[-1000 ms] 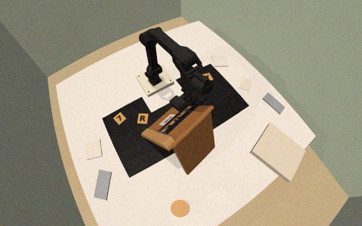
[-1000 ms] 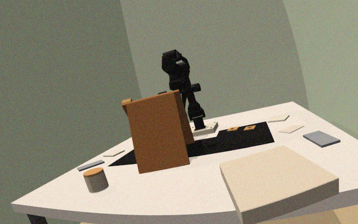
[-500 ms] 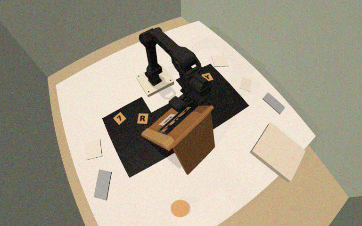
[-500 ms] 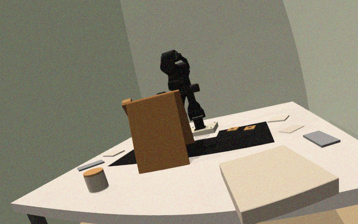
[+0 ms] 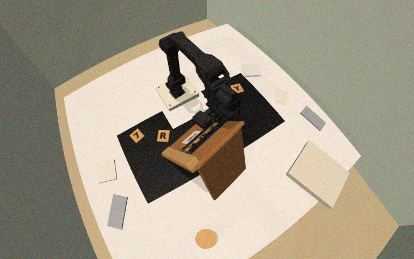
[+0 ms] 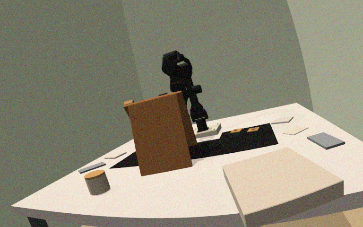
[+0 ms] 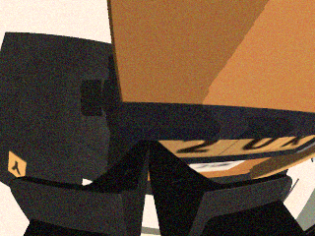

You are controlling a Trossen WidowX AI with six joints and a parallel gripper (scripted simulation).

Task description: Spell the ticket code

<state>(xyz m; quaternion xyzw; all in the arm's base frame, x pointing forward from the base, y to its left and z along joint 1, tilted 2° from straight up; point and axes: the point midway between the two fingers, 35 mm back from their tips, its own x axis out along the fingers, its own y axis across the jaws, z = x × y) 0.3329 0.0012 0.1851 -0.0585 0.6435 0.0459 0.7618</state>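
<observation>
Now: gripper tip 30 mm to the left of the letter tile and 10 mm short of it. Also, from my gripper tip: black mat (180 mm below, 140 mm behind, 10 mm to the right); k tile (140 mm to the right, 20 mm ahead); white ticket (100 mm to the right, 80 mm below, 50 mm behind).
</observation>
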